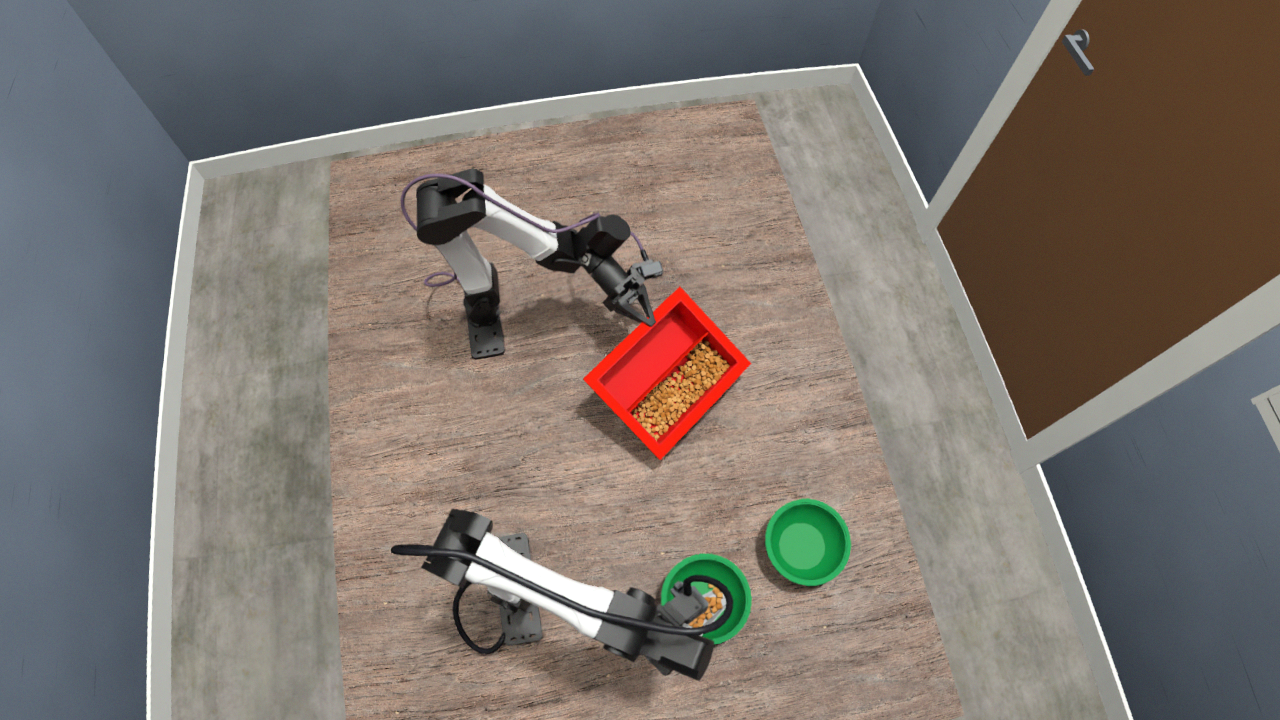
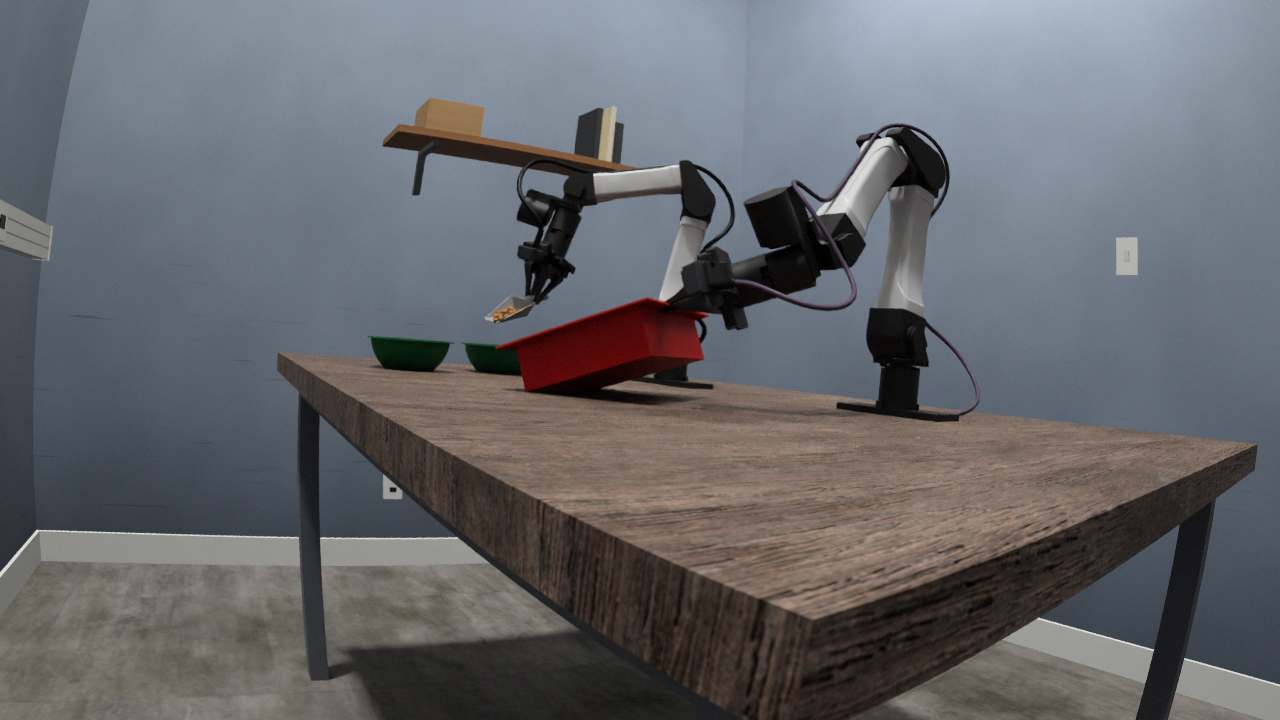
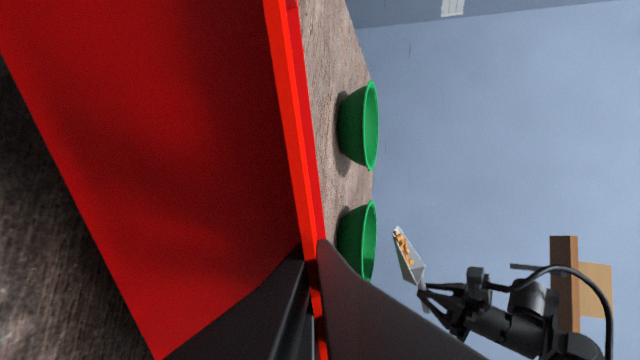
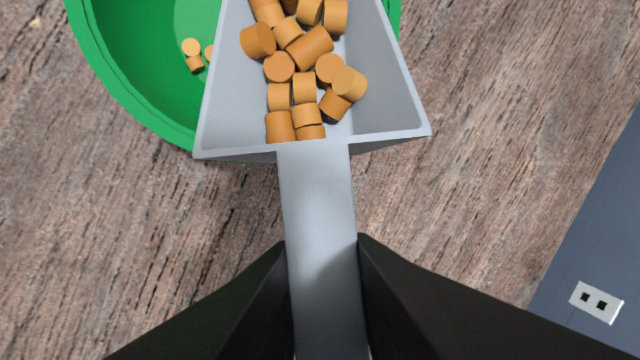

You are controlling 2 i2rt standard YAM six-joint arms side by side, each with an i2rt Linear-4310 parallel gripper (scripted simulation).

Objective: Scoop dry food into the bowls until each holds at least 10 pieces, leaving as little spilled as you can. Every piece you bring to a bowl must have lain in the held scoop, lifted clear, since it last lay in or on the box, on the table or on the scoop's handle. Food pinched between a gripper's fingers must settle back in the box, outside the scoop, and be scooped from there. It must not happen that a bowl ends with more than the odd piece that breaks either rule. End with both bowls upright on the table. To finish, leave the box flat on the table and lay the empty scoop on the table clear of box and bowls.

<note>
I see my left gripper, my right gripper, a red box and a grey scoop.
My left gripper also shows in image 3. My right gripper is seen too in image 3 and in image 4.
</note>
